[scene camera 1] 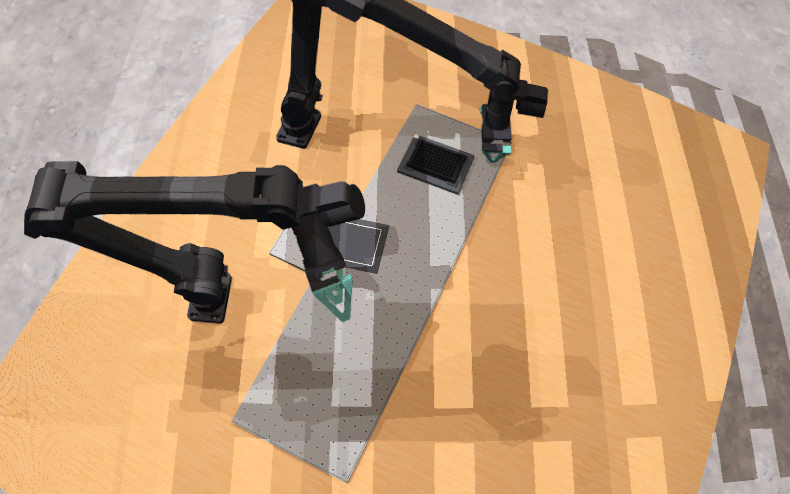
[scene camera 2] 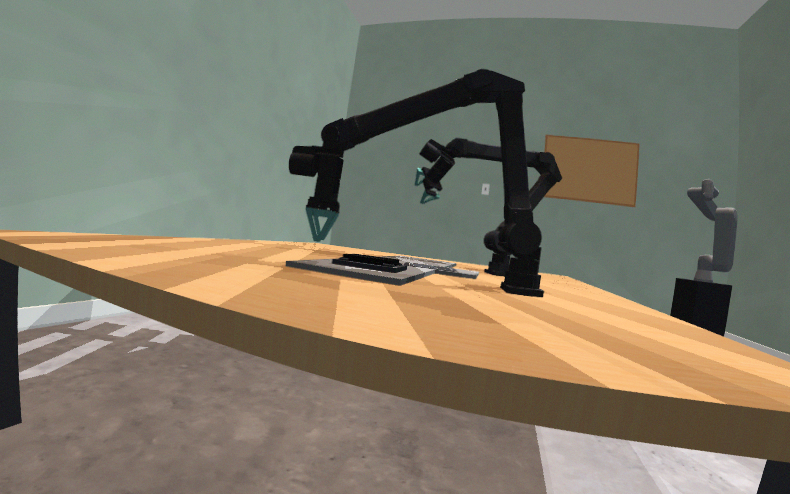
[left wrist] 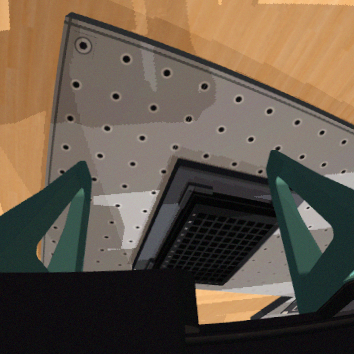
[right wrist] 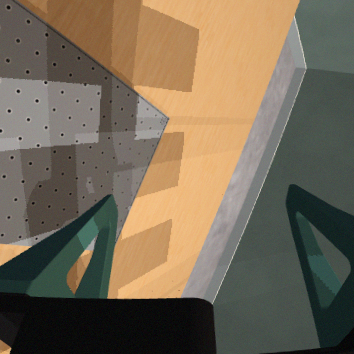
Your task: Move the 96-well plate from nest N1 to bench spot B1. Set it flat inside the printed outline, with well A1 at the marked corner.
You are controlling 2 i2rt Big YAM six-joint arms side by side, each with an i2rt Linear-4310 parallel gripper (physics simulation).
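Places are measured from the left arm's base along level axes (x ahead, y left, z up), in millimetres.
Pixels of known places: left gripper, fingertip midpoint: [scene camera 1: 491,146] [scene camera 2: 319,240] [left wrist: 178,163]; right gripper, fingertip midpoint: [scene camera 1: 342,311] [scene camera 2: 418,194] [right wrist: 200,197]; left arm's base at its link origin: [scene camera 1: 299,128] [scene camera 2: 520,292]; right arm's base at its link origin: [scene camera 1: 210,297] [scene camera 2: 498,274].
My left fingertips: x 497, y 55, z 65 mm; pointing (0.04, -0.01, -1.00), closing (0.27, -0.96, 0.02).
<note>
For each thing: its top centre in the pictures, then the offset to it from my left fingertips. "*": a spot on its surface instead. Level surfaces: height alone.
- black 96-well plate at its top centre: [left wrist: 211,253] [scene camera 1: 436,159] [scene camera 2: 371,256] dx -121, dy -64, dz -26 mm
- Bench spot B1 at a spot on its surface: [scene camera 1: 381,251] * dx -176, dy -334, dz -50 mm
- grey perforated board at its surface level: dz -52 mm
- wooden table at its surface level: dz -65 mm
- light flat piece at a spot on its surface: [scene camera 1: 283,251] * dx -393, dy -405, dz -52 mm
The black 96-well plate [scene camera 1: 438,160] [scene camera 2: 370,259] [left wrist: 225,240] lies flat in its dark nest N1 [scene camera 1: 405,167] [left wrist: 165,220] at the upper end of the perforated board. Bench spot B1 [scene camera 1: 381,251], a dark pad with a white printed outline, is partly hidden by my right arm in scene camera 1; the marked corner cannot be made out. My left gripper [scene camera 1: 496,156] [scene camera 2: 318,238] [left wrist: 178,163] is open and empty, above the board's edge beside the nest, to the right in scene camera 1. My right gripper [scene camera 1: 343,297] [right wrist: 200,197] is open and empty, high over the board near B1.
The grey perforated board [scene camera 1: 372,349] [left wrist: 110,107] [right wrist: 30,110] lies on the wooden table [scene camera 1: 588,262] [scene camera 2: 279,297]. A light flat piece [scene camera 1: 283,251] shows beside B1, partly behind my right arm. Another grey arm [scene camera 2: 724,238] stands on a black pedestal in the background.
</note>
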